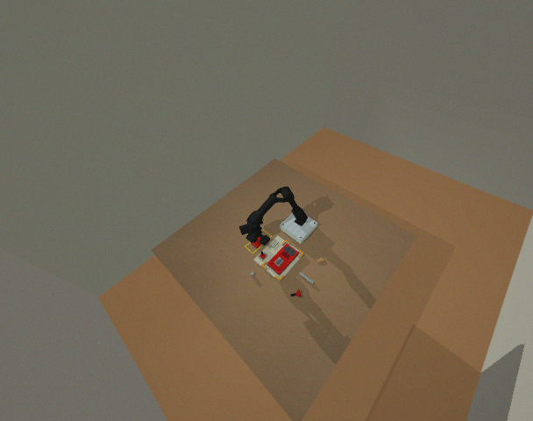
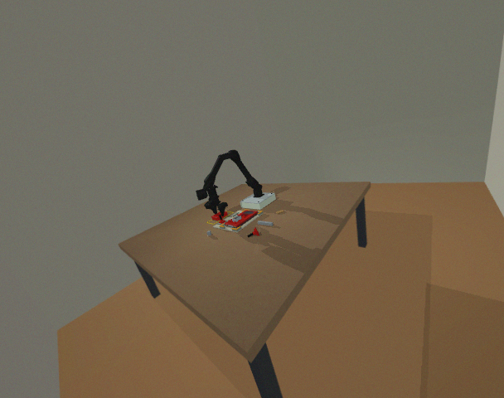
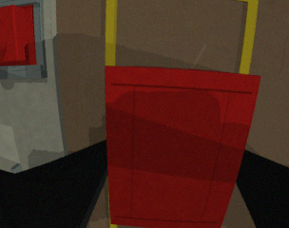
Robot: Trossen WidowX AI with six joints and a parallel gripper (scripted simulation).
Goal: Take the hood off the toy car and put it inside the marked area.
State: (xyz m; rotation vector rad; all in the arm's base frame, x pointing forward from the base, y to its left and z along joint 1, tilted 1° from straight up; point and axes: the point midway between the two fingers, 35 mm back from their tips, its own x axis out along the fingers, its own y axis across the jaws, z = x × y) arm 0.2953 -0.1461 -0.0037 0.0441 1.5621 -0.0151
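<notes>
Right now my gripper tip is right at the hood. Also, from my gripper tip: tan piece (41 cm to the left, 15 cm behind, 1 cm below); small grey piece (20 cm ahead, 14 cm to the left); grey bar (41 cm to the left, 1 cm ahead).
</notes>
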